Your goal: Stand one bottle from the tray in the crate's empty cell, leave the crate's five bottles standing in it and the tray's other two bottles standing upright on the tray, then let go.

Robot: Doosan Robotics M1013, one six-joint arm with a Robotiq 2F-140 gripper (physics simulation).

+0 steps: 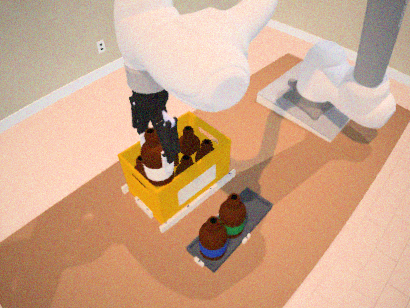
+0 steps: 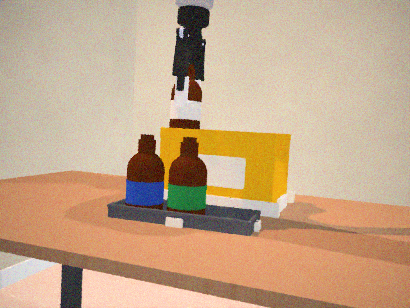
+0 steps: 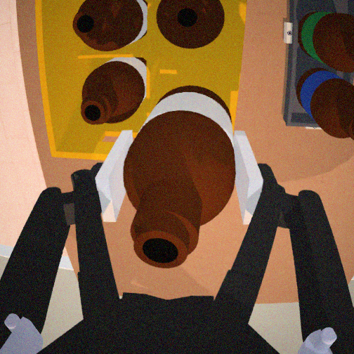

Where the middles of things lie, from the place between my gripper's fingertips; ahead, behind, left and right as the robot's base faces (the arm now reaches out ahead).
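There is the pale crate rail [image 2: 271, 209], which I see 21 cm below my hand, 10 cm behind it and 4 cm to the left of it. The green-label bottle [image 2: 187, 185] is in sight as well, and counted from my hand it sits 14 cm below, 11 cm behind and 17 cm to the left.
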